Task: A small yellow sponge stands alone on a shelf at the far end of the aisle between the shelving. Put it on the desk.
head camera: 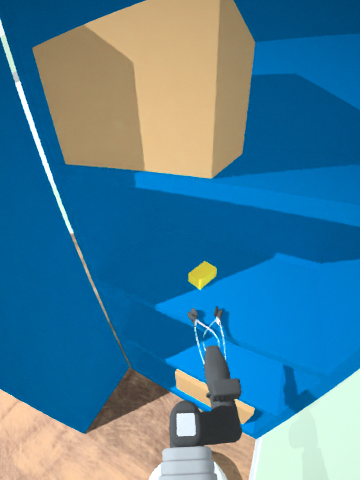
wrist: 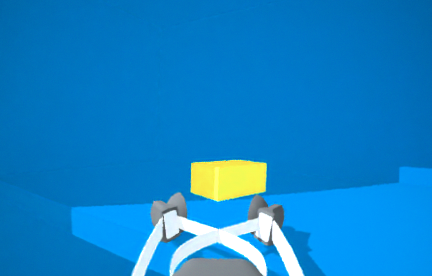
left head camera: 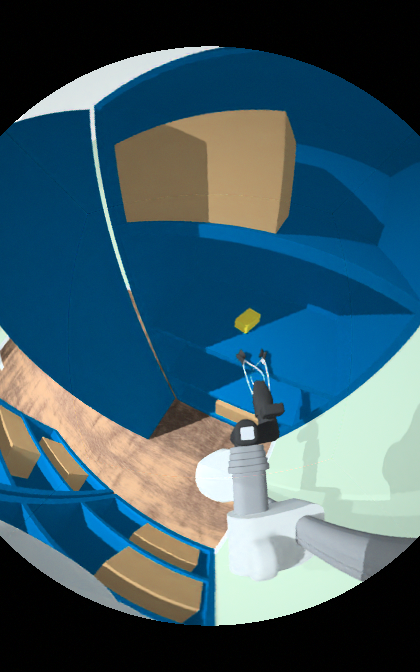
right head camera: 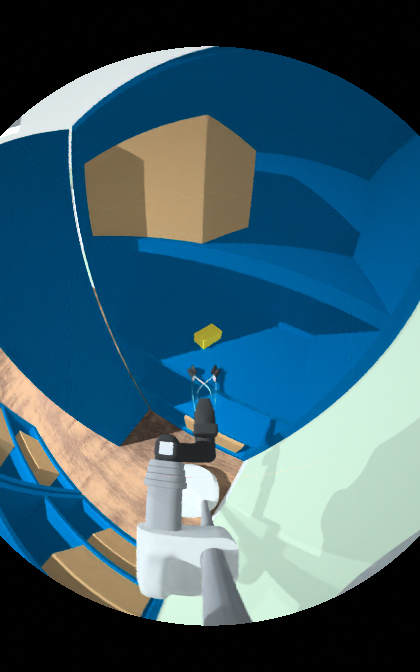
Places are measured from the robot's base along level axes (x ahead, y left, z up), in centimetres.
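Pixels of known places: gripper, fingertip midpoint: (head camera: 204, 308) (wrist: 217, 209).
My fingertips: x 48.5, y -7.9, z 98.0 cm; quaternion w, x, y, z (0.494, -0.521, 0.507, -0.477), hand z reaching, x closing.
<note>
Ahead of a thing's pixels: the offset from my fingertips to its top centre. Level surfaces: height alone.
The small yellow sponge @[dz +2.8, dx +15.3, dy -1.4 cm] (head camera: 202, 275) (left head camera: 247, 320) (right head camera: 208, 336) (wrist: 229, 180) lies on a blue shelf @[dz -1.7 cm] (head camera: 300, 305) (left head camera: 350, 345) (right head camera: 320, 360) (wrist: 350, 220). My gripper (head camera: 205, 314) (left head camera: 252, 356) (right head camera: 204, 372) (wrist: 217, 209) is open, with its fingers partly drawn in and nothing between them. It is in front of the sponge, a short gap away. In the wrist view the sponge shows beyond the fingertips, about midway between them and a little above. The desk cannot be made out in these views.
A large cardboard box @[dz +71.0, dx +20.4, dy +13.6 cm] (head camera: 175, 95) (left head camera: 245, 170) (right head camera: 175, 185) stands on the shelf above the sponge. A flat box (head camera: 190, 387) lies on a lower shelf. A tall blue panel (head camera: 45, 280) rises at the left. A pale green wall (head camera: 320, 430) is at the right. More shelving with boxes (left head camera: 150, 582) stands lower left.
</note>
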